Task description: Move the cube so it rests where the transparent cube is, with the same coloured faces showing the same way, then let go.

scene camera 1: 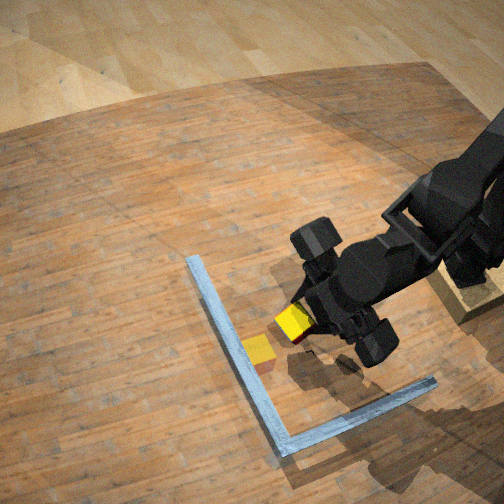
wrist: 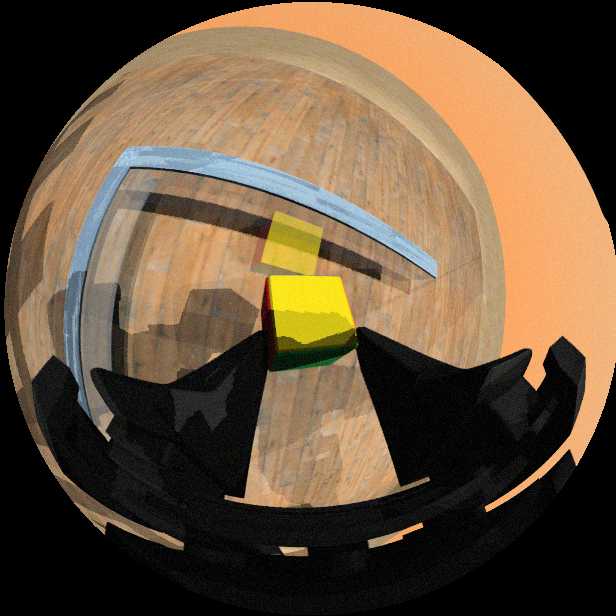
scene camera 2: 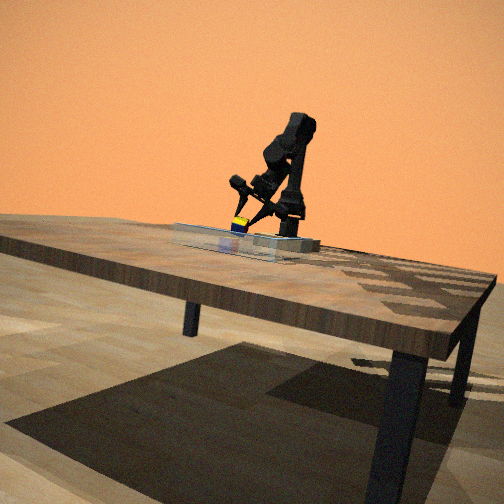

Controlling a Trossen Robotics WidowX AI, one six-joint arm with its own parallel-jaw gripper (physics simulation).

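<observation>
My gripper [scene camera 1: 303, 325] is shut on the cube [scene camera 1: 294, 321], which shows a yellow top face, and holds it a little above the table. In the wrist view the cube [wrist: 308, 322] sits between the two black fingers, yellow face up, with red on its left edge and green below. The transparent cube [scene camera 1: 259, 352] rests on the table against the grey L-shaped rail [scene camera 1: 262, 376], just left of and below the held cube. In the wrist view the transparent cube [wrist: 293, 243] lies just beyond the held one. In the second scene view the cube [scene camera 2: 240, 224] is small, showing yellow and blue.
The grey rail [wrist: 180, 190] forms a corner with one long arm and one shorter arm. The arm's base stands on a tan block [scene camera 1: 468, 290] at the table's right. The table's edge runs close behind the base.
</observation>
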